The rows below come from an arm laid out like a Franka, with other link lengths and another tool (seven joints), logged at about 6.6 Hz.
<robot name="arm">
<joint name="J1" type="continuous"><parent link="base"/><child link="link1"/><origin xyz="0 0 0.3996"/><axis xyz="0 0 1"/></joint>
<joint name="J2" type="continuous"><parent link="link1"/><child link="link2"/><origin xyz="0 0 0"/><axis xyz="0 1 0"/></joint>
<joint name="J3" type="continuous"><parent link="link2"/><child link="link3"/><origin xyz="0 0 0.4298"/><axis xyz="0 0 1"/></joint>
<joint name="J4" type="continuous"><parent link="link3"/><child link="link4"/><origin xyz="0.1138 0 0"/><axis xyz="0 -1 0"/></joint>
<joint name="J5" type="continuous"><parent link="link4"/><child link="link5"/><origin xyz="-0.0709 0 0.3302"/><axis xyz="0 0 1"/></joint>
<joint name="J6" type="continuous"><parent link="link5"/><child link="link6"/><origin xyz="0 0 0"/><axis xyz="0 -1 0"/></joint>
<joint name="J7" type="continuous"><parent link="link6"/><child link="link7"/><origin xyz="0.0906 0 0"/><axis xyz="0 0 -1"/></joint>
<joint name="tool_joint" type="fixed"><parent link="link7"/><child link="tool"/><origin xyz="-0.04 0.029 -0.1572" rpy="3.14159 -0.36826 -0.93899"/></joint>
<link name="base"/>
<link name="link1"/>
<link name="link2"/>
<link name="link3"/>
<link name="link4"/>
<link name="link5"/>
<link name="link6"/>
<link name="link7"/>
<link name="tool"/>
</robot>
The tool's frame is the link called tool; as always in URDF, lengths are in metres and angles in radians. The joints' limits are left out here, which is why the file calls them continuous.
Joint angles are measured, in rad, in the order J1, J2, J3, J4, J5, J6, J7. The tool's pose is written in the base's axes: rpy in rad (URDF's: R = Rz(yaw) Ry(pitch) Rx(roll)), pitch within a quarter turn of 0, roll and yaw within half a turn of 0; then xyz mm. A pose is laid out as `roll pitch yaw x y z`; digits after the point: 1 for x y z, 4 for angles.
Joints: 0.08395 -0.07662 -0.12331 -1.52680 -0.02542 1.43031 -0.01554
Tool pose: 3.1139 -0.3684 -0.9557 447.6 3.1 788.1
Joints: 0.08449 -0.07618 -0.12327 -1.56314 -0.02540 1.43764 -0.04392
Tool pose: 3.0895 -0.3491 -0.9177 446.1 2.4 775.0
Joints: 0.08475 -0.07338 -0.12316 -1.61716 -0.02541 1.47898 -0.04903
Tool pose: 3.0768 -0.3392 -0.9068 449.7 2.6 755.6
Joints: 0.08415 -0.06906 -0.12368 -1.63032 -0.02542 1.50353 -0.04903
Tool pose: 3.0822 -0.3442 -0.9092 454.1 2.1 749.8
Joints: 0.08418 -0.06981 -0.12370 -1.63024 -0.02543 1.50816 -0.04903
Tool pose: 3.0867 -0.3476 -0.9106 454.6 2.1 750.4
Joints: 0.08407 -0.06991 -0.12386 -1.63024 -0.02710 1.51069 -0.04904
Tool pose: 3.0877 -0.3506 -0.9112 454.9 1.7 750.5
